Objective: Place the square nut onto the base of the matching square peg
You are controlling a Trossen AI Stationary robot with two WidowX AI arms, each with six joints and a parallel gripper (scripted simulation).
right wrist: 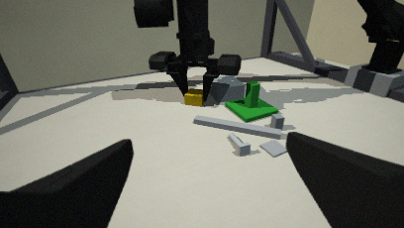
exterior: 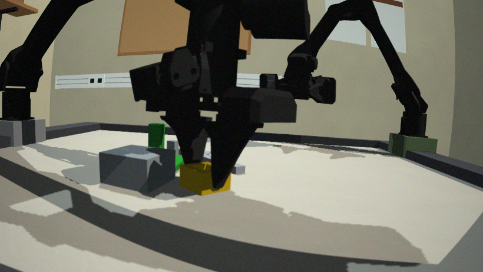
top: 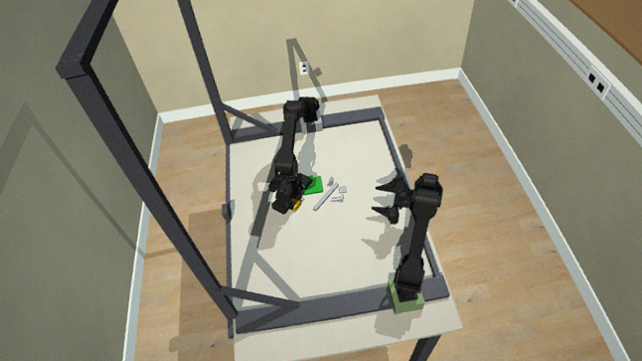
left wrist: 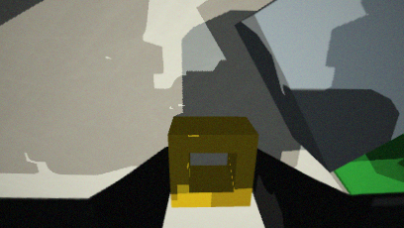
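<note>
My left gripper is now 10 mm short of the grey block, 80 mm to the right of it and 20 mm above it. From my left hand the other things lie so: small grey cube (180 mm ahead, 50 mm to the left, 30 mm below); long grey bar (130 mm ahead, 10 mm to the right, 40 mm below); bolt (180 mm ahead, 40 mm to the right, 30 mm below).
</note>
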